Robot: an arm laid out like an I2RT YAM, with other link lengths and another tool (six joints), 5 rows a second.
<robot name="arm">
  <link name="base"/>
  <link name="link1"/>
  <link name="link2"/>
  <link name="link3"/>
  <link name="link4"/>
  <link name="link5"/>
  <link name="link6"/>
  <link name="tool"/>
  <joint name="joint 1" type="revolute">
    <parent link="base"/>
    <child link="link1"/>
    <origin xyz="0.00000 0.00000 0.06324" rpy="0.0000 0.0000 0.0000"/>
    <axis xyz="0 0 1"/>
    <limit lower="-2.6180" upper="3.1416"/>
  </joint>
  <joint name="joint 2" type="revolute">
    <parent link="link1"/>
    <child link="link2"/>
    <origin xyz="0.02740 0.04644 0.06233" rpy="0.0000 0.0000 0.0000"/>
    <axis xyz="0 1 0"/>
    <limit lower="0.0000" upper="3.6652"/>
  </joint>
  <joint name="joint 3" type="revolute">
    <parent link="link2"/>
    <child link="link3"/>
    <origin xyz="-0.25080 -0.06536 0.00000" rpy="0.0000 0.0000 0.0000"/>
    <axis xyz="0 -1 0"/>
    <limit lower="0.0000" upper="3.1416"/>
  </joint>
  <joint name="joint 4" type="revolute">
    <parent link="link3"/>
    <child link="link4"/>
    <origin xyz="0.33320 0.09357 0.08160" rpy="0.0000 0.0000 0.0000"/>
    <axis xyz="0 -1 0"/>
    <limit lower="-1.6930" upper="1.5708"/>
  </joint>
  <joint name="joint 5" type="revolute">
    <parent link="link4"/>
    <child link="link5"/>
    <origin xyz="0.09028 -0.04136 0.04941" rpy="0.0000 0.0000 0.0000"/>
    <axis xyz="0 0 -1"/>
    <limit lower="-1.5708" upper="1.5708"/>
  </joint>
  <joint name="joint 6" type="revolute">
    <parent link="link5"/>
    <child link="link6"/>
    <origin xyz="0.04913 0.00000 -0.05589" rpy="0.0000 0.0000 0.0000"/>
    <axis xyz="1 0 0"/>
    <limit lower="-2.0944" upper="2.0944"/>
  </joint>
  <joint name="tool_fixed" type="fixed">
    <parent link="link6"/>
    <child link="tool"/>
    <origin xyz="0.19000 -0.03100 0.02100" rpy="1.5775 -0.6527 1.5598"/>
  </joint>
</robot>
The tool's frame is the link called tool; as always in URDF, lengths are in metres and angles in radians.
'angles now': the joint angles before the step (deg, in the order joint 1, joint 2, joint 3, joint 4, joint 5, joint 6). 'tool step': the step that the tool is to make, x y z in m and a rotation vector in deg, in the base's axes. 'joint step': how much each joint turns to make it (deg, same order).
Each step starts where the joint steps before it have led.
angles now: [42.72 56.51 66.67 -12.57 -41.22 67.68]
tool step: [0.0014 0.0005 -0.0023 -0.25 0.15 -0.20]
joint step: [0.03 0.18 -0.01 -0.15 0.23 -0.09]
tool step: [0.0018 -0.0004 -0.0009 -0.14 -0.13 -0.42]
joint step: [0.01 0.00 -0.04 -0.10 0.44 -0.22]
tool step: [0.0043 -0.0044 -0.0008 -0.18 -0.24 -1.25]
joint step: [-0.31 -0.61 -0.35 -0.41 0.95 -0.32]
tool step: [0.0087 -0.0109 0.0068 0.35 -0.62 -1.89]
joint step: [-1.42 -0.96 0.16 -0.53 0.48 -0.17]
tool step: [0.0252 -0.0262 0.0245 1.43 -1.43 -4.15]
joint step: [-4.40 -0.64 2.16 -0.62 -0.26 0.27]
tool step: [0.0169 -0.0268 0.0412 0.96 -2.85 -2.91]
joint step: [-4.48 1.13 6.25 -2.90 -1.58 -1.04]
